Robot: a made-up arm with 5 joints.
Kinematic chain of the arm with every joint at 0, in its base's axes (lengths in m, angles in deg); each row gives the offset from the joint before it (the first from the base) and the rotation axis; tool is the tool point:
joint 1: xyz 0 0 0.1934 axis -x
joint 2: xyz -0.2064 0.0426 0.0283 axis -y
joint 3: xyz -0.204 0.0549 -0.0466 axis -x
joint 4: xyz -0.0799 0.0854 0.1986 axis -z
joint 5: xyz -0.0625 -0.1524 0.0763 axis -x
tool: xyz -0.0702 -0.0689 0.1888
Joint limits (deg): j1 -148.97..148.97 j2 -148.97..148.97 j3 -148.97..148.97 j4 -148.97..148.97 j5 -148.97..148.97
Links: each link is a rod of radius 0.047 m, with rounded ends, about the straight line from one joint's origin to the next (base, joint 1, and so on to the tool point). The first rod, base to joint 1, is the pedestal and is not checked.
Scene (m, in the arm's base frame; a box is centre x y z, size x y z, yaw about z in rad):
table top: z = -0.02
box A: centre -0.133 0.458 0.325 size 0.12 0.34 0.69 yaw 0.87
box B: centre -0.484 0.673 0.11 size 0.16 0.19 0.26 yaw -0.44
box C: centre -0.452 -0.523 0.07 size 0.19 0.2 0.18 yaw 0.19
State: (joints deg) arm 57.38 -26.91 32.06 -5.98 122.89
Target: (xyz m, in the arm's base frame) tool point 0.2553 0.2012 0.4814
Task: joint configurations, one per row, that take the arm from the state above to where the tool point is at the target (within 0.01 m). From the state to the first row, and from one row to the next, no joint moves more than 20 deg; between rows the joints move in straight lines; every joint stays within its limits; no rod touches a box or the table.
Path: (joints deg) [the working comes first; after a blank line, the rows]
Joints at the target: 17.88 -104.74 -8.08 -7.80 67.82
Straight joint move there: touches box A, box B.

1: 41.22 -30.27 13.21 0.29 114.94
2: 25.05 -33.63 -5.64 6.55 107.00
3: 8.89 -36.98 -24.49 12.82 99.05
4: -7.28 -40.34 -43.34 19.08 91.11
5: -18.80 -56.44 -58.24 20.89 90.31
6: -30.33 -72.53 -73.15 22.69 89.51
7: -41.86 -88.63 -88.05 24.50 88.71
8: -29.91 -91.85 -72.06 18.04 84.53
9: -17.96 -95.07 -56.06 11.58 80.35
10: -6.01 -98.29 -40.07 5.12 76.18
11: 5.93 -101.51 -24.08 -1.34 72.00
12: 17.88 -104.74 -8.08 -7.80 67.82

